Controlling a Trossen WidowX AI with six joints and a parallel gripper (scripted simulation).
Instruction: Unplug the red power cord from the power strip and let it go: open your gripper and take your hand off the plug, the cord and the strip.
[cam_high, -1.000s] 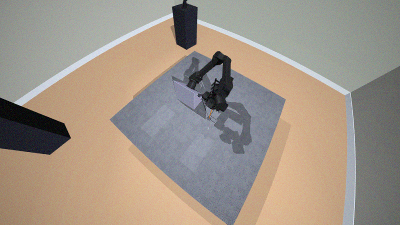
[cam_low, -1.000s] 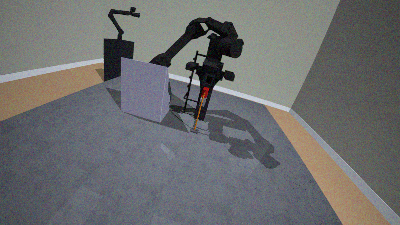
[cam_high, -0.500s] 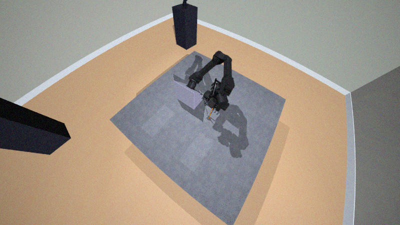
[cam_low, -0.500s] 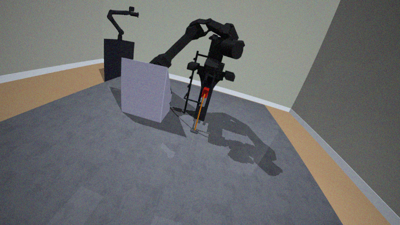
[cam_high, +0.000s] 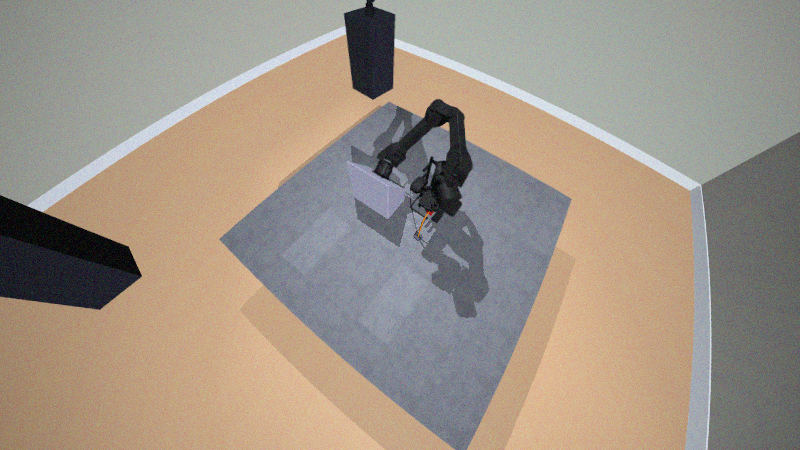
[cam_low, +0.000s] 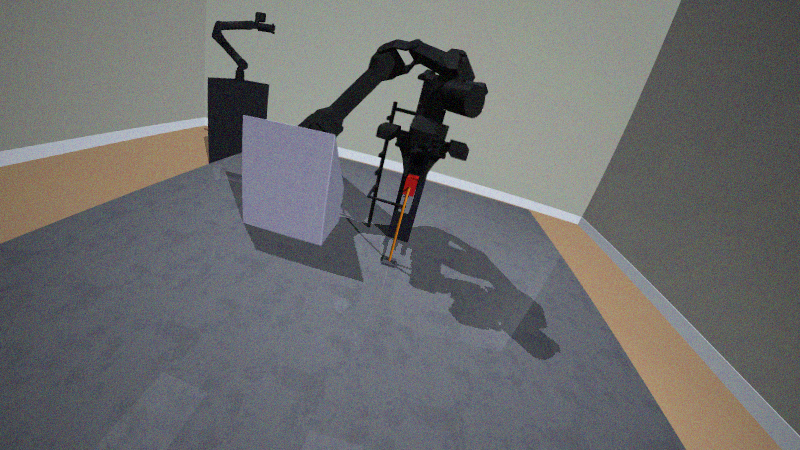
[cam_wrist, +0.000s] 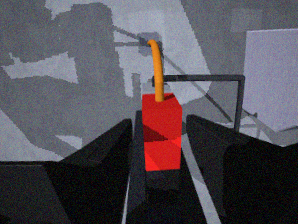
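My gripper tip is 30 mm to the right of the red plug, 10 mm past it and 10 mm above it.
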